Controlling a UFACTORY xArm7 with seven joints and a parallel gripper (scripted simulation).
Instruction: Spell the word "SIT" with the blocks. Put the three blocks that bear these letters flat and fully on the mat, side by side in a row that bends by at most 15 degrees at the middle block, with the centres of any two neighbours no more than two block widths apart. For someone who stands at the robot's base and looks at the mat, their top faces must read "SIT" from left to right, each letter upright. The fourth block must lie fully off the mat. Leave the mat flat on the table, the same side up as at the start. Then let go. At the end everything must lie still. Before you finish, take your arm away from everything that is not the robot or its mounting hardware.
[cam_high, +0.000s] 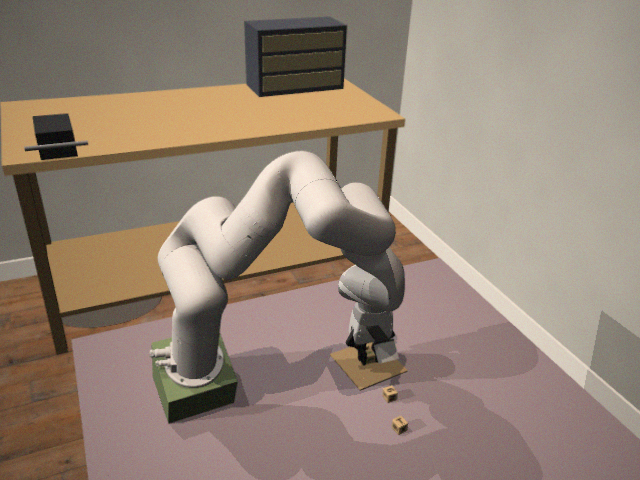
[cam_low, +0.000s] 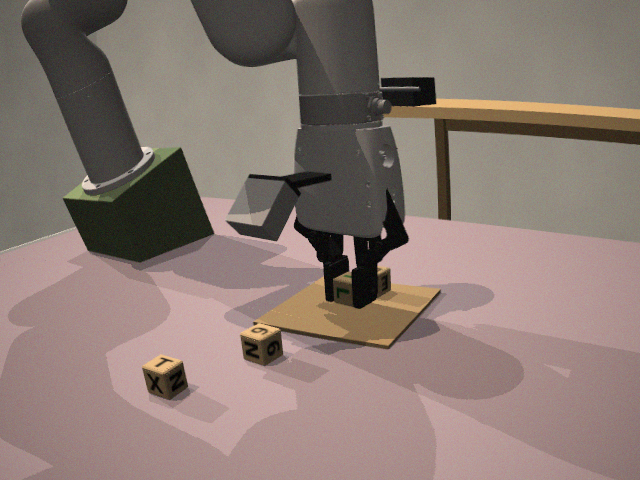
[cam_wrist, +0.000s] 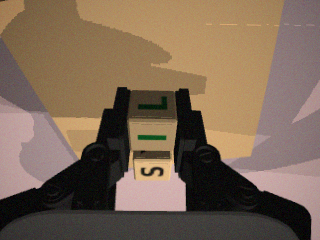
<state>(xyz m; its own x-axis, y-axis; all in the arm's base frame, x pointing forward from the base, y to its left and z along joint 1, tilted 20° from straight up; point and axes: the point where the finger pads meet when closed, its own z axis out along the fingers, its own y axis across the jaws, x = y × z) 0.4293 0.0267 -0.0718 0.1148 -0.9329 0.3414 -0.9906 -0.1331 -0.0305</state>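
My gripper is now 3 cm above the tan mat. From my hand the other things lie so: wooden block (1 cm ahead, 22 cm to the right, 2 cm below).
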